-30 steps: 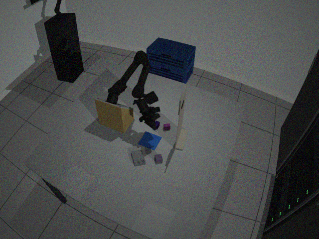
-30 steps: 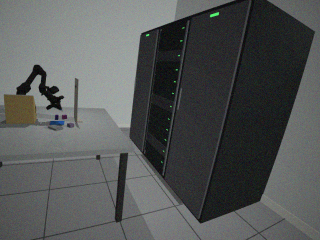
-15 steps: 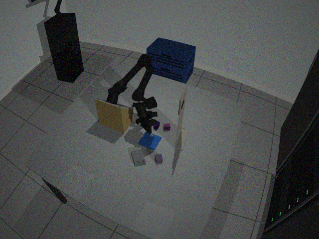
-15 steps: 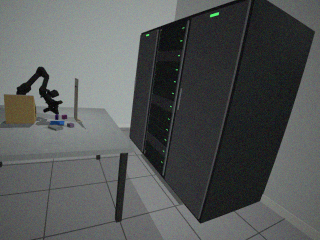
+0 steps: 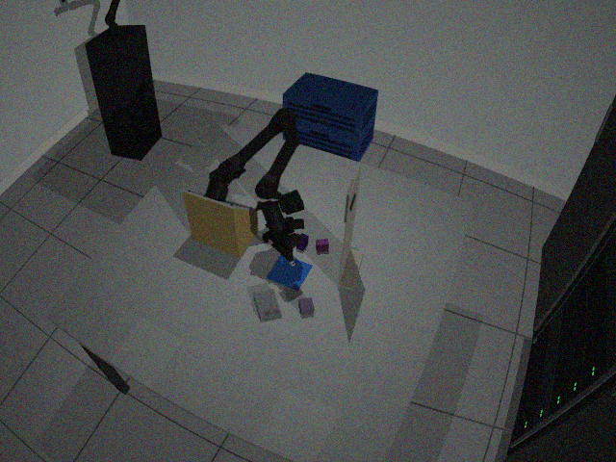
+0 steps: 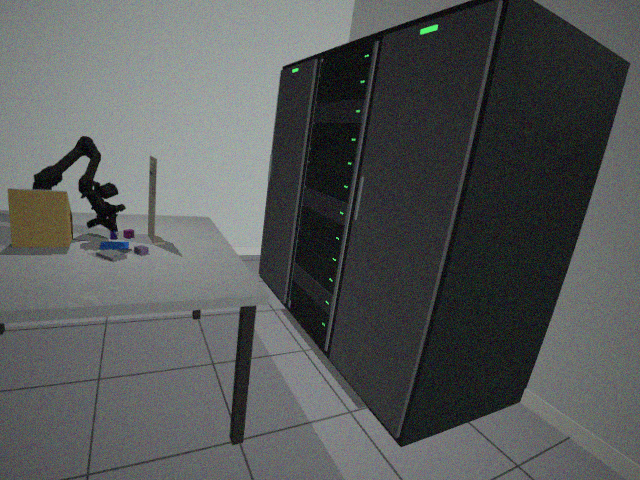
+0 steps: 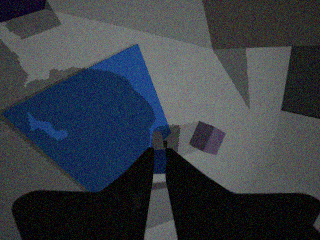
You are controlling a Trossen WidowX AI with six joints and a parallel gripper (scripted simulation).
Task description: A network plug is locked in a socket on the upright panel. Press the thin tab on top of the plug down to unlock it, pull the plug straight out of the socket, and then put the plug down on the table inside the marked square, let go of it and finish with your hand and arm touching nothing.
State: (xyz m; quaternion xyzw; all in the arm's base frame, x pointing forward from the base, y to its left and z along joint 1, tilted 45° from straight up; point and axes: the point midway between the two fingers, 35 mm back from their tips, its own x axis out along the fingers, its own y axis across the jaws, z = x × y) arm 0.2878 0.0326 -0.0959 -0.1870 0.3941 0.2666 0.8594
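Right now the blue marked square is 7 cm below my gripper tip and 1 cm behind it. Round my gripper tip: grey network plug (right at my gripper tip); grey flat block (15 cm to the right, 6 cm below, 3 cm behind); beige panel (18 cm ahead, 13 cm above, 7 cm to the left).
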